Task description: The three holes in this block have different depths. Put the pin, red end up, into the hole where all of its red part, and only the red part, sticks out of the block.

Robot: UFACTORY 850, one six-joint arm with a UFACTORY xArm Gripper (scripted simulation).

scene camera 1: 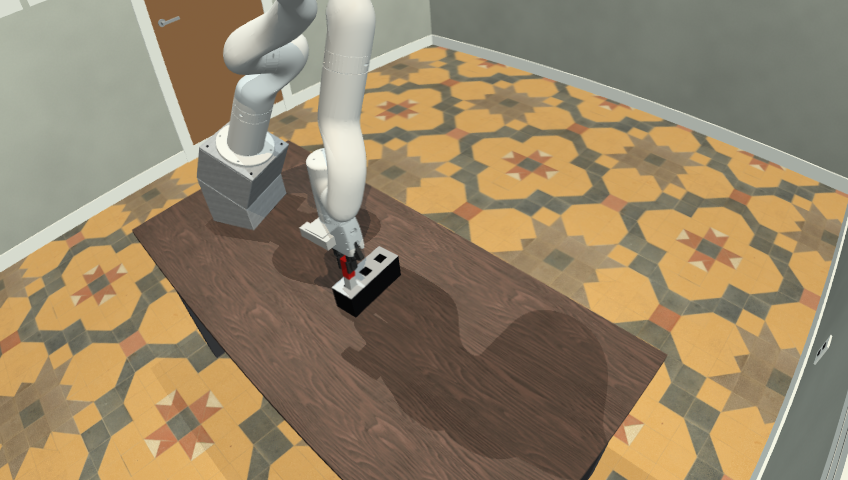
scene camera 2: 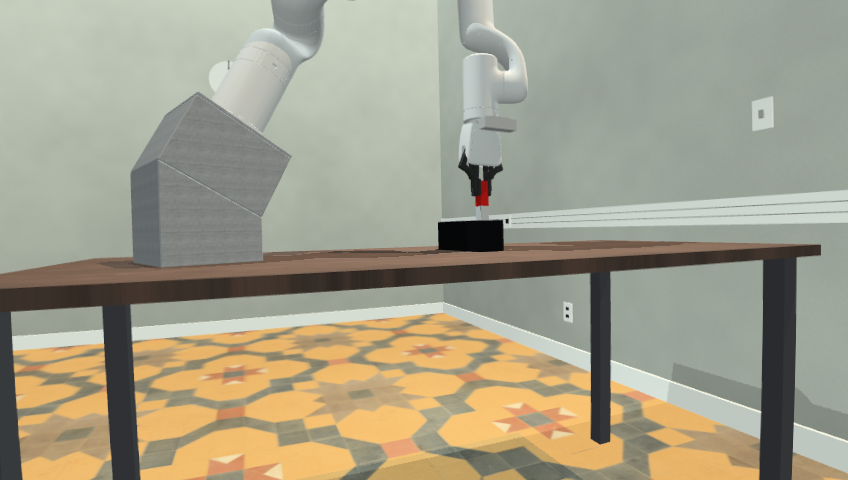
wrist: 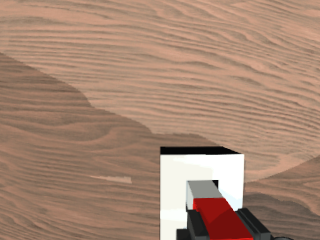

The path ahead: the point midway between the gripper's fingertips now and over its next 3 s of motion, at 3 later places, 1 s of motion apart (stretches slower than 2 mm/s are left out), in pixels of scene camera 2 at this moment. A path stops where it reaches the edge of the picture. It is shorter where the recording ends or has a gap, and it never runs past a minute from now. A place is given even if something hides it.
My gripper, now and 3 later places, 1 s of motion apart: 481, 196; 481, 198; 481, 194; 480, 184
